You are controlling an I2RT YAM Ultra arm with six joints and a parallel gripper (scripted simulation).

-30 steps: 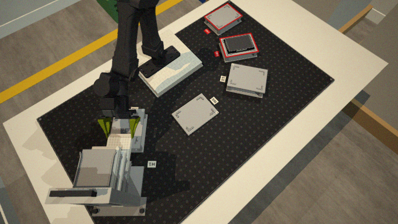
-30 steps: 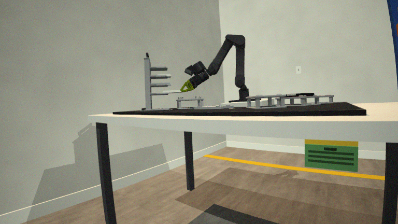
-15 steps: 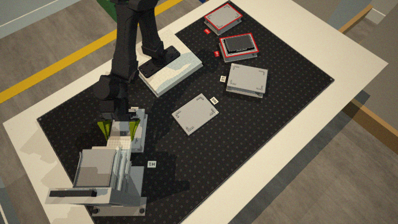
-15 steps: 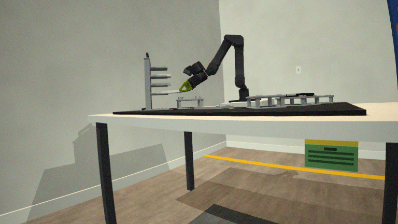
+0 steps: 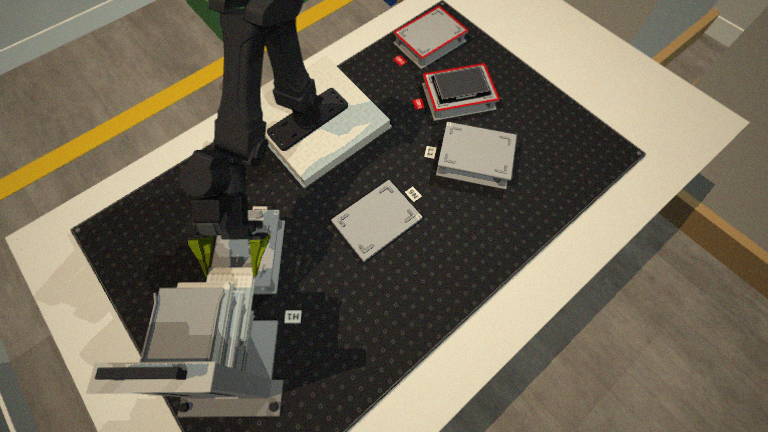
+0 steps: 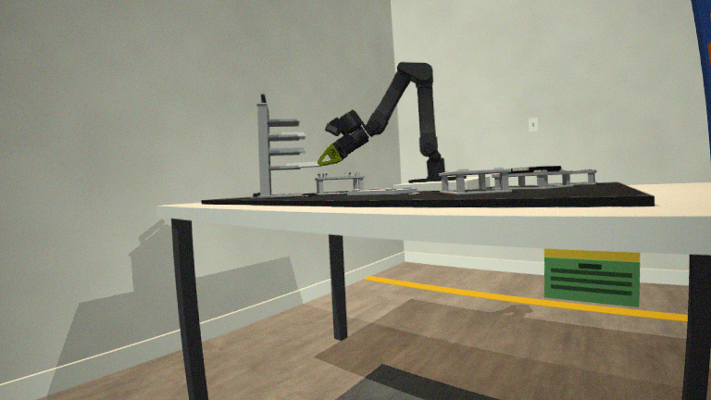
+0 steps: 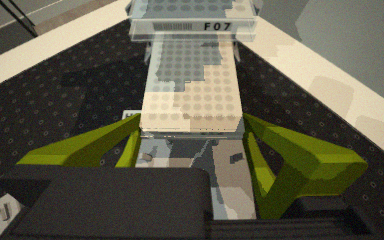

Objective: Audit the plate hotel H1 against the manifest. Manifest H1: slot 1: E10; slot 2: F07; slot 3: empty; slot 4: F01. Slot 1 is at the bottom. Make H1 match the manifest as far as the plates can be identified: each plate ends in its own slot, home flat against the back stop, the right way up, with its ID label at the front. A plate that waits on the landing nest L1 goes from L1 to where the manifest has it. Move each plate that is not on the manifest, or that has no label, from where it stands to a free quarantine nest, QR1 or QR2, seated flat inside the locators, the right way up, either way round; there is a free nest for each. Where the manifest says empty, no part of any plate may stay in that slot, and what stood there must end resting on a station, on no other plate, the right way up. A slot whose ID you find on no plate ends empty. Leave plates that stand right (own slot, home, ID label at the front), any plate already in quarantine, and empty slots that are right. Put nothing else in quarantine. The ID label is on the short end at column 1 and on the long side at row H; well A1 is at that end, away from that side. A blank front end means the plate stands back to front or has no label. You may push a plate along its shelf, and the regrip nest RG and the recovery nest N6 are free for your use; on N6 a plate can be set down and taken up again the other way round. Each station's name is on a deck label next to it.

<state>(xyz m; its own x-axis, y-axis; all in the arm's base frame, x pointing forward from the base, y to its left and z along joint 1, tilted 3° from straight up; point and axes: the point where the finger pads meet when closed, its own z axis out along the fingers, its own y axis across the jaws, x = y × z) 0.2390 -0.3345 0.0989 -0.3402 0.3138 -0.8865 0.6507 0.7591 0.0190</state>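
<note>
Now: hand 4 cm to the left of the white well plate and 4 cm short of it. Also, from my hand: regrip nest: 6 cm below, 5 cm behind, 4 cm to the left; then H1 deck label: 11 cm below, 11 cm ahead, 4 cm to the left; then plate hotel H1: 14 cm ahead, 12 cm to the right, 4 cm above.
</note>
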